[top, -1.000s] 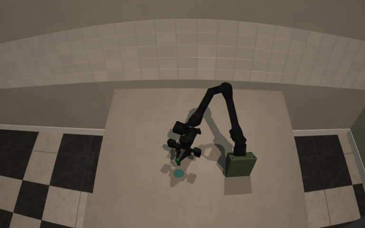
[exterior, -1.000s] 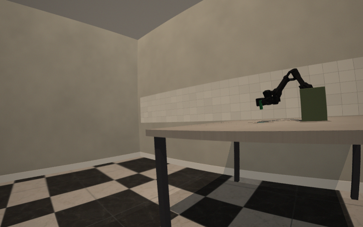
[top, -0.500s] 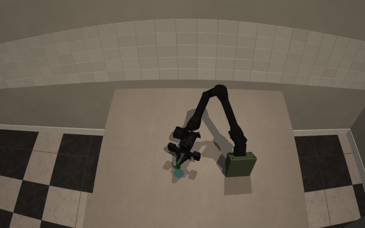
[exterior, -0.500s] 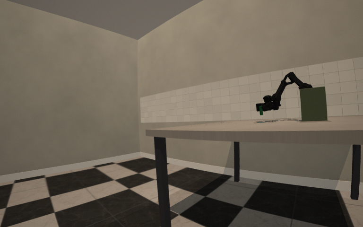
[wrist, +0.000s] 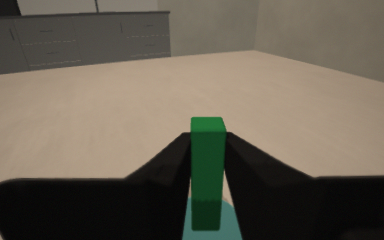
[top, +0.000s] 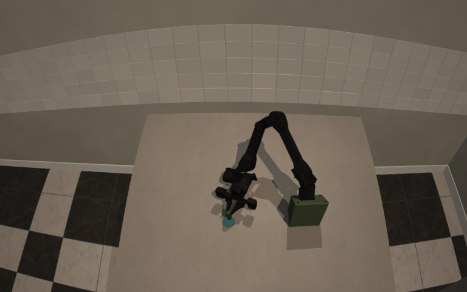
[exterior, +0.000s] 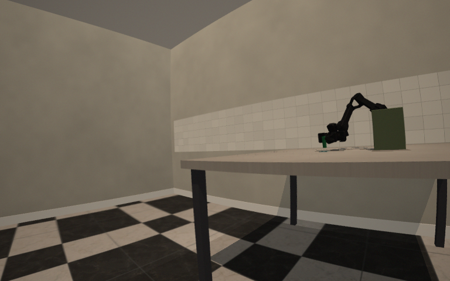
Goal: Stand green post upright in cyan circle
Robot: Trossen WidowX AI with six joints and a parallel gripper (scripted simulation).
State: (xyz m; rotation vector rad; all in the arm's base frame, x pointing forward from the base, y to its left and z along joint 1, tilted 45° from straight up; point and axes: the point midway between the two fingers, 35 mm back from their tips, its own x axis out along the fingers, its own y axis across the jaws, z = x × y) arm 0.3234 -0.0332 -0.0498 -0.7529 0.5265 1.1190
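My gripper is now 80 mm above the cyan circle, 30 mm to the right of it and 10 mm short of it. Also, from my hand: green post (30 mm to the left, 20 mm below, 10 mm ahead).
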